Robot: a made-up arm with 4 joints.
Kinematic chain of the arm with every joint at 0, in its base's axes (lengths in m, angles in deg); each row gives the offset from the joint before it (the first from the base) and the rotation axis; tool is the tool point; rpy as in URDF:
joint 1: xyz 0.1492 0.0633 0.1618 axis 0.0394 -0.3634 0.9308
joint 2: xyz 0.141 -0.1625 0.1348 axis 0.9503 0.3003 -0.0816
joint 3: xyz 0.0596 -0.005 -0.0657 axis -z
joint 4: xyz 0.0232 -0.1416 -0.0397 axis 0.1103 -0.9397 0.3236
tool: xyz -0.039 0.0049 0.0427 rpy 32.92 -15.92 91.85
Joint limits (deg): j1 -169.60..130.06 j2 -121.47..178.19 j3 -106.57..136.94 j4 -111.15..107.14
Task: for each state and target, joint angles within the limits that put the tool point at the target. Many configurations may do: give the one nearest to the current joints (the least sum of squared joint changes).
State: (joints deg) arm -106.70 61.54 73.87 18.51
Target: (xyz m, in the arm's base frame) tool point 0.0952 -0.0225 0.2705
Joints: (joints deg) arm -82.92 45.38 80.33 28.47
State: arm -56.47 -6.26 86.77 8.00
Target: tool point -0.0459 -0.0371 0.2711
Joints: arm -90.57 -11.98 60.18 39.25
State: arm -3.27 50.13 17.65 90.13
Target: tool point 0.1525 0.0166 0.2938
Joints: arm -5.65 101.57 59.25 87.68
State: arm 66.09 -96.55 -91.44 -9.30
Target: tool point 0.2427 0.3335 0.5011
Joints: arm 95.52 -72.09 -106.57 41.30
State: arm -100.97 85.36 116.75 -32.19
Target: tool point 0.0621 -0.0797 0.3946
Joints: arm -125.79 110.54 115.51 -13.46
